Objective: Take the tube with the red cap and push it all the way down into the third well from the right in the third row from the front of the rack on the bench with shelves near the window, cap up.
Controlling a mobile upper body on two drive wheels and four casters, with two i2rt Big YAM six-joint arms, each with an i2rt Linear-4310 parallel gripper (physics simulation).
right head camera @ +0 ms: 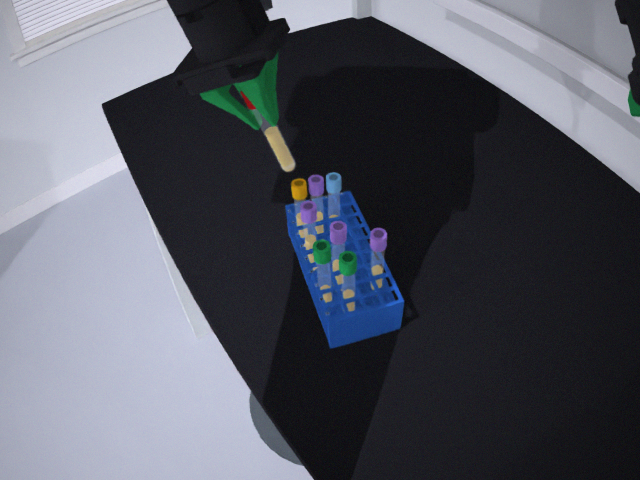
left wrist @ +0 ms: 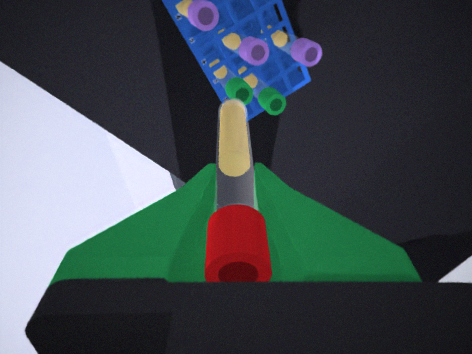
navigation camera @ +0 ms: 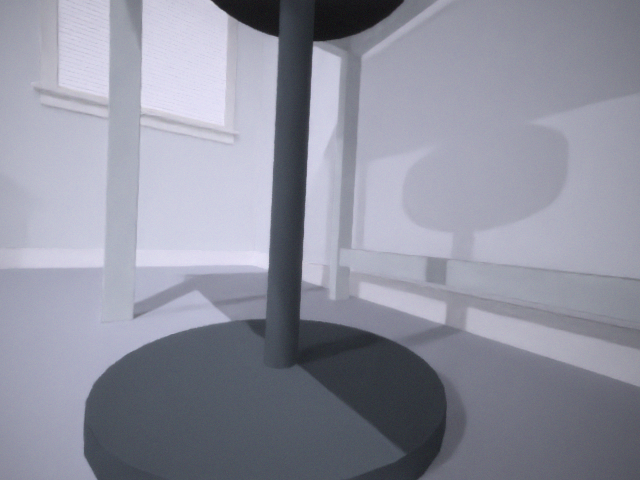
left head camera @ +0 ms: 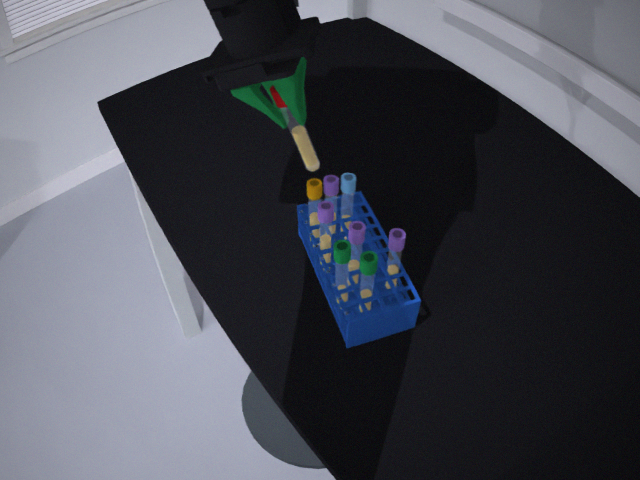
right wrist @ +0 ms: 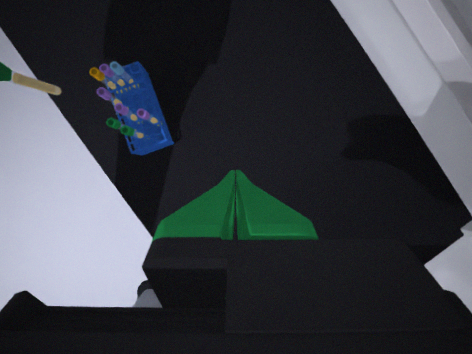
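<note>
The red-capped tube is held in my left gripper, which is shut on it. The tube is tilted, cap toward the palm and rounded end out. In both head views that end shows just beyond the orange-capped tube at the rack's far end, apart from the rack. The blue rack stands on the black bench top. My right gripper is shut and empty, away from the rack.
The rack holds tubes with orange, light blue, green and several purple caps. They stand above the rack's top. A round stool base with a post stands on the floor near a white bench leg.
</note>
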